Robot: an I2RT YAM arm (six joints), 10 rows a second.
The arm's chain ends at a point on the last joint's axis. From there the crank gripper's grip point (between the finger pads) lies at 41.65 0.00 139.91 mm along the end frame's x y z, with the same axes.
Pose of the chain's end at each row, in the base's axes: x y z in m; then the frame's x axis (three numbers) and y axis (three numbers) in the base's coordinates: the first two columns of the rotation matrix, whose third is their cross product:
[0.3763 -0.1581 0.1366 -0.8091 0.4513 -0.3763 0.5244 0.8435 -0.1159]
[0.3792 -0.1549 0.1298 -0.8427 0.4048 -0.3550 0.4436 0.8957 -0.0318]
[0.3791 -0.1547 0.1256 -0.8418 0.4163 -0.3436 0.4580 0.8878 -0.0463]
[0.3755 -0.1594 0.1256 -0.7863 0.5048 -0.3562 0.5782 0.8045 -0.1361]
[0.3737 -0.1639 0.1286 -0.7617 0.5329 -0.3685 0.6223 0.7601 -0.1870]
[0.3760 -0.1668 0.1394 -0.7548 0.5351 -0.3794 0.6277 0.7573 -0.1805]
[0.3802 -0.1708 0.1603 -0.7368 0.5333 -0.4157 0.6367 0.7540 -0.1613]
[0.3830 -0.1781 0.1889 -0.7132 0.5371 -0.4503 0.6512 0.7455 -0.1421]
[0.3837 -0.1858 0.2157 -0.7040 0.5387 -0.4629 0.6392 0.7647 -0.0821]
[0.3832 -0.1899 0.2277 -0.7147 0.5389 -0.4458 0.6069 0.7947 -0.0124]
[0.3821 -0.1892 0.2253 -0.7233 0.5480 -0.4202 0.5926 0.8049 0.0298]
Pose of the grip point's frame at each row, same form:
[0.3797 -0.1800 -0.0077 -0.8091 0.4513 -0.3763 0.5244 0.8435 -0.1159]
[0.3868 -0.1638 -0.0157 -0.8427 0.4048 -0.3550 0.4436 0.8957 -0.0318]
[0.3840 -0.1648 -0.0199 -0.8418 0.4163 -0.3436 0.4580 0.8878 -0.0463]
[0.3732 -0.1822 -0.0186 -0.7863 0.5048 -0.3562 0.5782 0.8045 -0.1361]
[0.3672 -0.1937 -0.0141 -0.7617 0.5329 -0.3685 0.6223 0.7601 -0.1870]
[0.3712 -0.1969 -0.0034 -0.7548 0.5351 -0.3794 0.6277 0.7573 -0.1805]
[0.3813 -0.2022 0.0178 -0.7368 0.5333 -0.4157 0.6367 0.7540 -0.1613]
[0.3896 -0.2109 0.0468 -0.7132 0.5371 -0.4503 0.6512 0.7455 -0.1421]
[0.3977 -0.2128 0.0729 -0.7040 0.5387 -0.4629 0.6392 0.7647 -0.0821]
[0.4021 -0.2065 0.0839 -0.7147 0.5389 -0.4458 0.6069 0.7947 -0.0124]
[0.4016 -0.1982 0.0809 -0.7233 0.5480 -0.4202 0.5926 0.8049 0.0298]

